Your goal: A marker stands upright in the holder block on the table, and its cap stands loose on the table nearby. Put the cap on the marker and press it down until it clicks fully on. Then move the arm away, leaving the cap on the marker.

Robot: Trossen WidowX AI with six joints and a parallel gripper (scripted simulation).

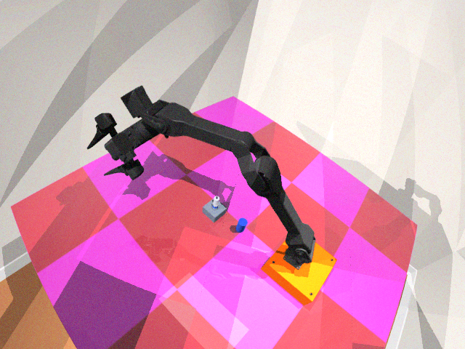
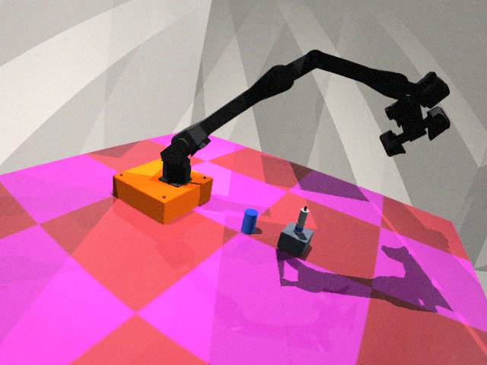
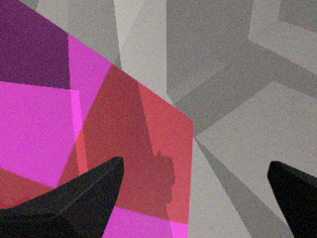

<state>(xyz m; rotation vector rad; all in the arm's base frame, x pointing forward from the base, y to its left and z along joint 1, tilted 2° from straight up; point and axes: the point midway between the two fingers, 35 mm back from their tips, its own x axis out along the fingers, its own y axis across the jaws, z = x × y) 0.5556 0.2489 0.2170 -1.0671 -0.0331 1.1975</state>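
My gripper tip is now 360 mm past the blue cap, 270 mm to the left of it and 250 mm above it.
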